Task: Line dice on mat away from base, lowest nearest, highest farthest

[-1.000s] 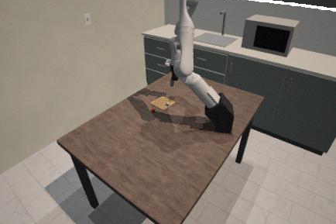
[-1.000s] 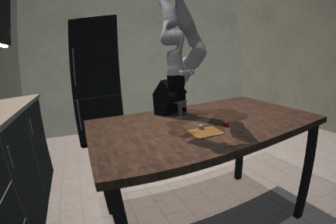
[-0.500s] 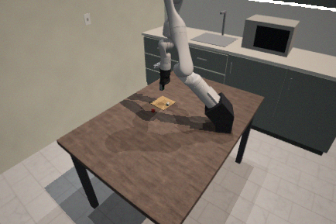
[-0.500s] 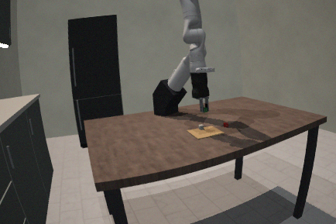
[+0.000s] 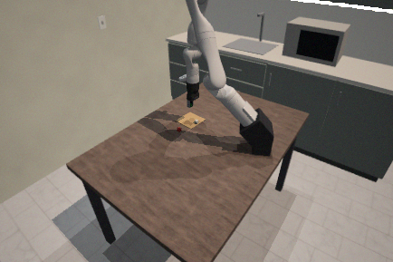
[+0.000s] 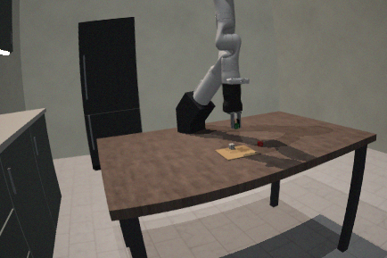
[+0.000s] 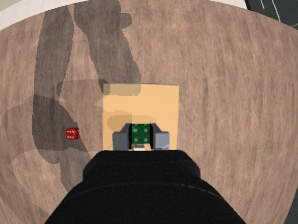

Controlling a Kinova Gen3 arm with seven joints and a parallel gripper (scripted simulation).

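The tan mat is 12 cm below my hand. The rest, counted from my hand: red die 13 cm to the left, 11 cm below, 1 cm behind; green die 1 cm below; white die 11 cm below, 5 cm behind, 1 cm to the left.
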